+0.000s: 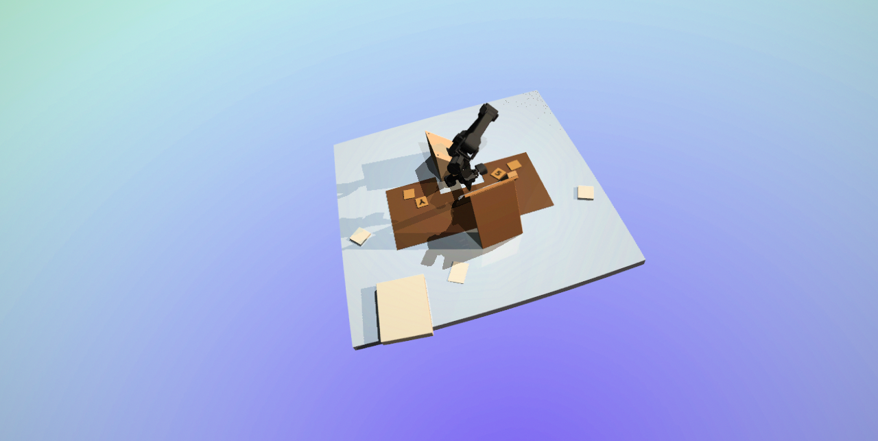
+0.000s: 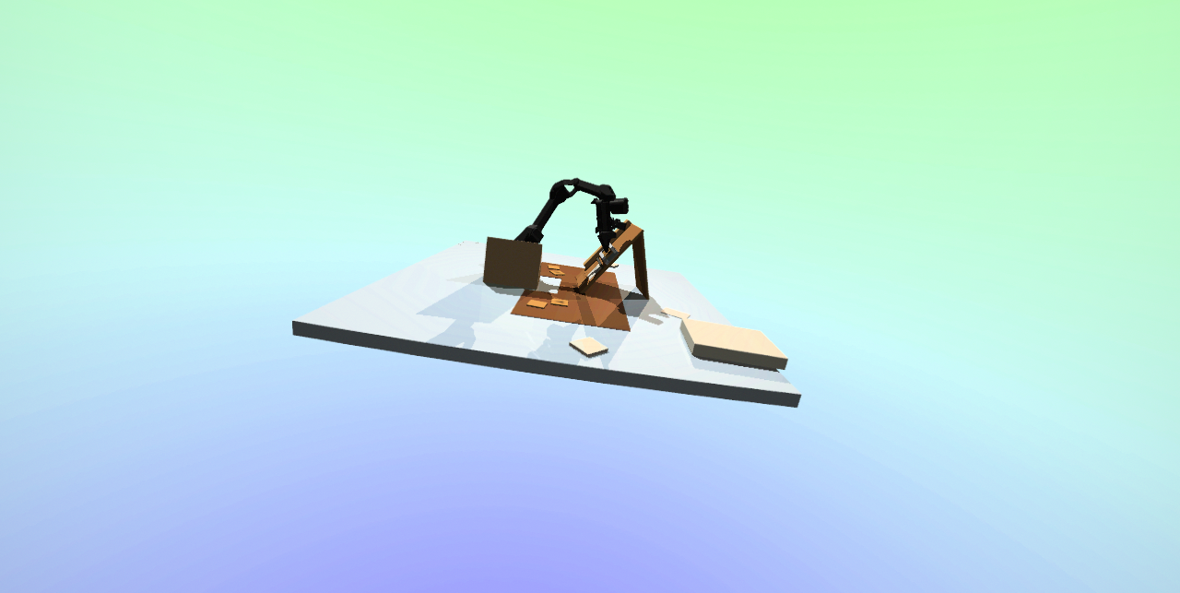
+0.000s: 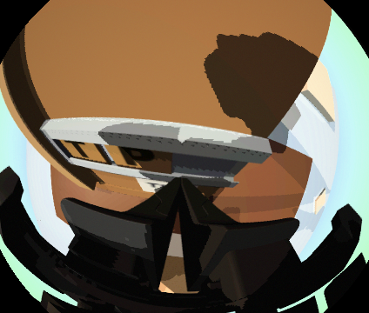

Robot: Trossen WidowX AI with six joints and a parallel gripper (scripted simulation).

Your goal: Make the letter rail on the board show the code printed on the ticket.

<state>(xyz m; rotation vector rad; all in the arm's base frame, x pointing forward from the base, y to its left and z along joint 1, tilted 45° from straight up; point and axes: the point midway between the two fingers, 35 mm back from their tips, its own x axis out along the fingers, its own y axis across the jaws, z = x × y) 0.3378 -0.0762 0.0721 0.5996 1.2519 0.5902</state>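
Right now the tan letter tile is 22 cm to the right of my gripper tip, 17 cm below it and 16 cm behind it. Round my gripper tip: white ticket: 9 cm below, 3 cm behind, 1 cm to the left; then dark brown mat: 17 cm below, 14 cm behind; then cream block: 42 cm to the right, 39 cm ahead, 15 cm below.
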